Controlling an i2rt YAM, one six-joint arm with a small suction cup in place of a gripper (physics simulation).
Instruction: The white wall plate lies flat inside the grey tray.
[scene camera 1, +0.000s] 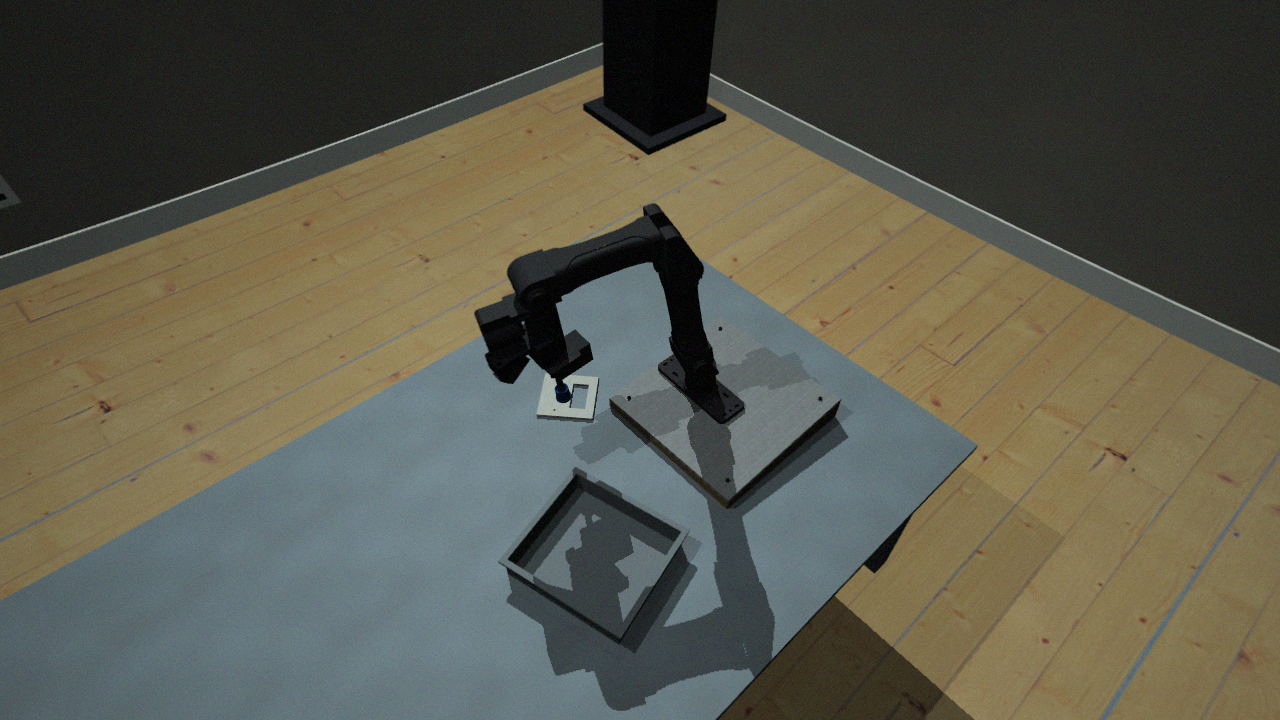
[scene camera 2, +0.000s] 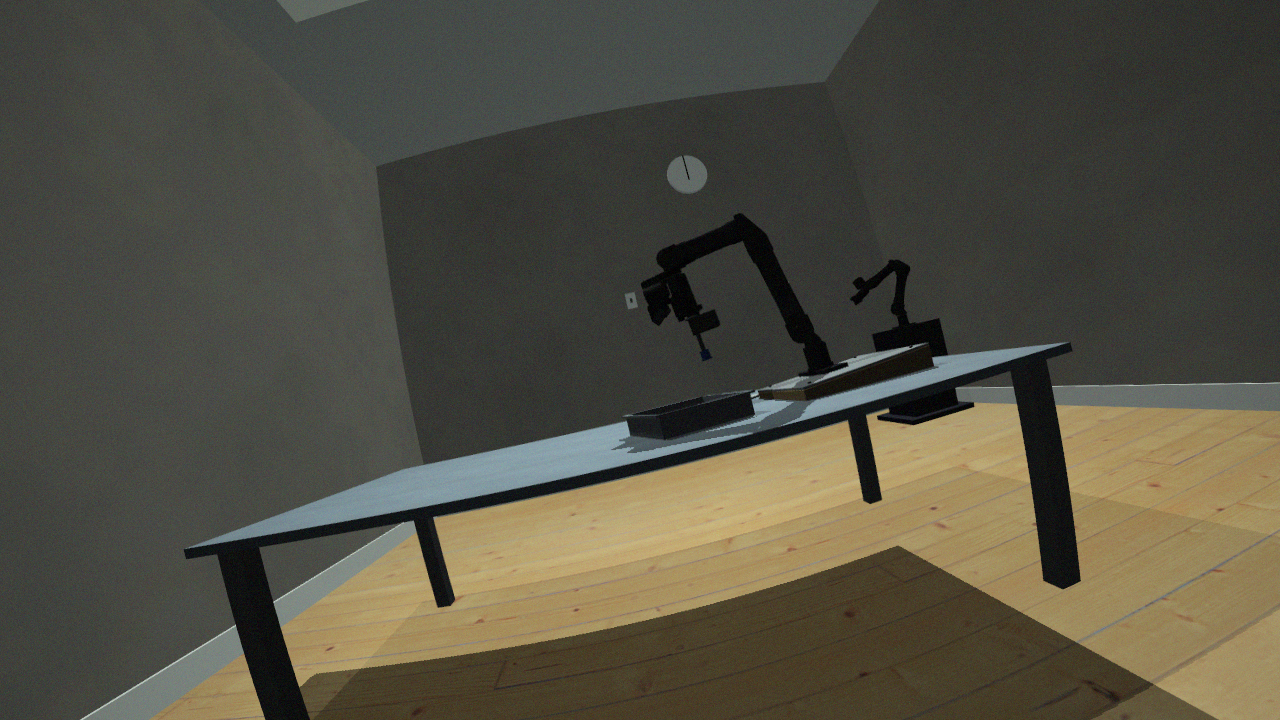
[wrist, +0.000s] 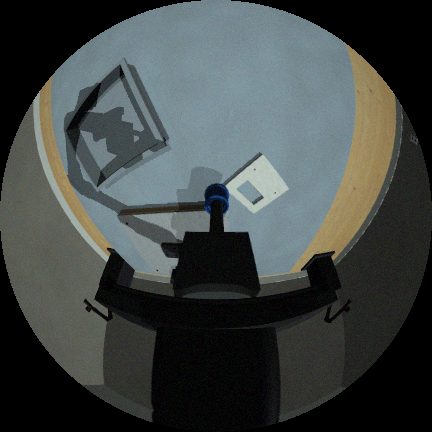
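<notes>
The white wall plate (scene camera 1: 568, 414) (wrist: 267, 180), with a rectangular window, lies flat on the blue-grey table, outside the tray. The grey tray (scene camera 1: 637, 516) (scene camera 2: 693, 418) (wrist: 144, 100) is open-topped and stands apart from the plate, nearer the camera in scene camera 1; no plate lies in it. My suction cup (scene camera 1: 562, 394) (scene camera 2: 705, 355) (wrist: 217, 198), blue at the tip, points down with nothing on it. It overlaps the plate in scene camera 1, but scene camera 2 shows it hanging well above the table. In the wrist view the plate lies right of the cup.
My arm stands on a thick wooden board (scene camera 1: 769, 438) (scene camera 2: 859, 380) close beside the plate and behind the tray. Arm shadows fall across the tray, board and table (scene camera 1: 268, 573) (scene camera 2: 358, 501). A black pedestal (scene camera 1: 657, 71) (scene camera 2: 913, 340) stands beyond the table.
</notes>
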